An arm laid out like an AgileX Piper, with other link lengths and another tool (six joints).
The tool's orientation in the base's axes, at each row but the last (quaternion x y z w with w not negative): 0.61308, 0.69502, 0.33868, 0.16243; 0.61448, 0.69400, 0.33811, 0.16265; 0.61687, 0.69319, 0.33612, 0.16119; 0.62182, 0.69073, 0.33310, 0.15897; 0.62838, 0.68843, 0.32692, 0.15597; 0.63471, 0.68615, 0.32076, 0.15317; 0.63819, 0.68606, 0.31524, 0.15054; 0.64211, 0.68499, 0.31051, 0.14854; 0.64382, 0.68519, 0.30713, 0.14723; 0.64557, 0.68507, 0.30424, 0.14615; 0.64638, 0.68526, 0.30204, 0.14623; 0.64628, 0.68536, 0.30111, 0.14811
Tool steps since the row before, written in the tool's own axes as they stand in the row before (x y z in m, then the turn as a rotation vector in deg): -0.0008, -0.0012, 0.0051, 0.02, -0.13, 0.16; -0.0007, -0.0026, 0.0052, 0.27, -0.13, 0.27; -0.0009, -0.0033, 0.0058, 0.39, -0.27, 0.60; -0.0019, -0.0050, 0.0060, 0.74, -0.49, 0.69; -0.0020, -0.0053, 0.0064, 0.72, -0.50, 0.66; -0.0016, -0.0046, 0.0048, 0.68, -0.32, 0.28; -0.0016, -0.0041, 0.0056, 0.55, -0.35, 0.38; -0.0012, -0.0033, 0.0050, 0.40, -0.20, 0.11; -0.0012, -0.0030, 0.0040, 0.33, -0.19, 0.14; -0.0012, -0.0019, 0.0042, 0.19, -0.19, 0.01; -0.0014, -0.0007, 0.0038, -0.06, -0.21, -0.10; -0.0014, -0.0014, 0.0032, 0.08, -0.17, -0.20
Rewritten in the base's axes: 0.0025, 0.0006, -0.0046, 0.00, 0.06, -0.20; 0.0015, 0.0007, -0.0056, 0.02, 0.33, -0.23; 0.0014, 0.0006, -0.0066, 0.11, 0.53, -0.54; 0.0004, -0.0003, -0.0080, -0.06, 0.89, -0.68; 0.0003, -0.0003, -0.0085, -0.09, 0.87, -0.67; -0.0004, -0.0003, -0.0068, -0.17, 0.73, -0.28; 0.0004, -0.0002, -0.0071, -0.12, 0.63, -0.40; 0.0006, 0.0001, -0.0061, -0.14, 0.42, -0.13; 0.0002, -0.0002, -0.0051, -0.11, 0.36, -0.16; 0.0011, -0.0002, -0.0046, -0.17, 0.19, -0.09; 0.0019, -0.0005, -0.0036, -0.22, -0.08, -0.06; 0.0009, -0.0006, -0.0036, -0.26, 0.04, 0.07
